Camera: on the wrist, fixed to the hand. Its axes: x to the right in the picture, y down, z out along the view.
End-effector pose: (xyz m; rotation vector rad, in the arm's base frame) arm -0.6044 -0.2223 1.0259 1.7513 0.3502 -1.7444
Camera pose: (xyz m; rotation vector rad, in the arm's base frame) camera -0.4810 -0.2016 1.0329 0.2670 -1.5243 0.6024
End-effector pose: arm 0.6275 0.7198 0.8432 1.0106 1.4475 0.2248
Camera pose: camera 0.5559 0.8018 0.9052 -1.9705 1.3816 -1.8505
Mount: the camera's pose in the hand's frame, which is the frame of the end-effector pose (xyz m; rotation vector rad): -0.0011 0.0596 -0.1102 0.0066 -0.1476 3.0876
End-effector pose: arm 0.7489 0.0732 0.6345 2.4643 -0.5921 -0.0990
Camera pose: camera 0.7469 0.0897 0.7587 -0.6166 -2.9127 0.7785
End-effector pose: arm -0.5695 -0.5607 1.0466 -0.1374 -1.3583 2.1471
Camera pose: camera -0.5515 -0.4922 0.9433 1.0035 -0.0561 -0.6759
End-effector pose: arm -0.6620 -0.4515 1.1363 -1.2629 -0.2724 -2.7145
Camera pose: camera -0.7314 -0.5337 1.0721 -0.2976 0.8514 0.1346
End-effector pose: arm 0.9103 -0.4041 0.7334 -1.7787 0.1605 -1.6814
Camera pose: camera 0.8294 -0.4911 0.6936 0.0322 1.5079 0.8003
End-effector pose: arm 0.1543 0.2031 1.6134 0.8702 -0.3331 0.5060
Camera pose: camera 0.1288 0.3223 1.5843 0.3713 1.2645 -2.3361
